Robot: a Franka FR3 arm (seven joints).
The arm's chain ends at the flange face. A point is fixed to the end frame.
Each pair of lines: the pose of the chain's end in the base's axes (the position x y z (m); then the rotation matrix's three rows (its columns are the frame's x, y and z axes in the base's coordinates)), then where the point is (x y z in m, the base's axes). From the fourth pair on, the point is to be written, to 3 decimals.
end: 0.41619 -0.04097 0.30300; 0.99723 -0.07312 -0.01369; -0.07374 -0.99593 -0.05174; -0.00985 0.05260 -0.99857
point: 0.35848 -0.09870 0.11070
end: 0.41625 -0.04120 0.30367; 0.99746 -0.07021 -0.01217; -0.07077 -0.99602 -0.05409; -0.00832 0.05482 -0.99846
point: 0.35897 -0.09955 0.11143
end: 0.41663 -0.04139 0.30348; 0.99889 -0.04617 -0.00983; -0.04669 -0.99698 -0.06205; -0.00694 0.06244 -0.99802
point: 0.36098 -0.10258 0.11165
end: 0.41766 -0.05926 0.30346; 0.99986 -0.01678 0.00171; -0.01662 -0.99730 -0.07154; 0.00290 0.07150 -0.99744
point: 0.366 -0.124 0.112
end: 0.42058 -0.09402 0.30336; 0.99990 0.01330 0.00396; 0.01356 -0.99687 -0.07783; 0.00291 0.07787 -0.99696
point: 0.371 -0.161 0.112
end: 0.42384 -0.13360 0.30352; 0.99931 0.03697 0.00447; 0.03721 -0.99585 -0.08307; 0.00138 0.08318 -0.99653
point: 0.375 -0.203 0.113
